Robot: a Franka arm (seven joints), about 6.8 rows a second.
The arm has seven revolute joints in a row. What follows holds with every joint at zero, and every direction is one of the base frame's. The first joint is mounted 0.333 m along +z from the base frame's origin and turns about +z. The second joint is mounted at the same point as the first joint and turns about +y. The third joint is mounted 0.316 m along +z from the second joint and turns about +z. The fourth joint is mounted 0.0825 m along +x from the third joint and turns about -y. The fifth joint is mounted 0.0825 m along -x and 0.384 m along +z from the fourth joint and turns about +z. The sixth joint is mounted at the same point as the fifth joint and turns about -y. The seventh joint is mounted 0.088 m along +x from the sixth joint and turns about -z. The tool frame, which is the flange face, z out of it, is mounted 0.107 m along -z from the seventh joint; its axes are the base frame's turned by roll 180, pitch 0 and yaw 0 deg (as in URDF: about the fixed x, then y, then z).
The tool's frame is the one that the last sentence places.
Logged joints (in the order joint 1, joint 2, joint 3, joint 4, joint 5, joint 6, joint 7), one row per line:
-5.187, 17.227, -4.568, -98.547, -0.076, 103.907, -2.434
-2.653, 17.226, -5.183, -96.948, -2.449, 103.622, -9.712
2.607, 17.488, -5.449, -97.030, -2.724, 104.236, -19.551
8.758, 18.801, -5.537, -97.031, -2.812, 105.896, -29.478
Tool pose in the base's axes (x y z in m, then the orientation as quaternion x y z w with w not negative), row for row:
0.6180, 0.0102, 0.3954, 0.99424, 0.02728, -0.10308, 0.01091
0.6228, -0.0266, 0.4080, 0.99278, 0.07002, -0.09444, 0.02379
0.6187, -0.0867, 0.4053, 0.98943, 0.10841, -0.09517, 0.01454
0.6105, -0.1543, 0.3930, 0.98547, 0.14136, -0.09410, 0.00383
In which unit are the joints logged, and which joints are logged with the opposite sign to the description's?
The joints are logged in degrees. Opposite sign: joint 1.
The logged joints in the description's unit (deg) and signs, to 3 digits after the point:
5.187, 17.227, -4.568, -98.547, -0.076, 103.907, -2.434
2.653, 17.226, -5.183, -96.948, -2.449, 103.622, -9.712
-2.607, 17.488, -5.449, -97.030, -2.724, 104.236, -19.551
-8.758, 18.801, -5.537, -97.031, -2.812, 105.896, -29.478

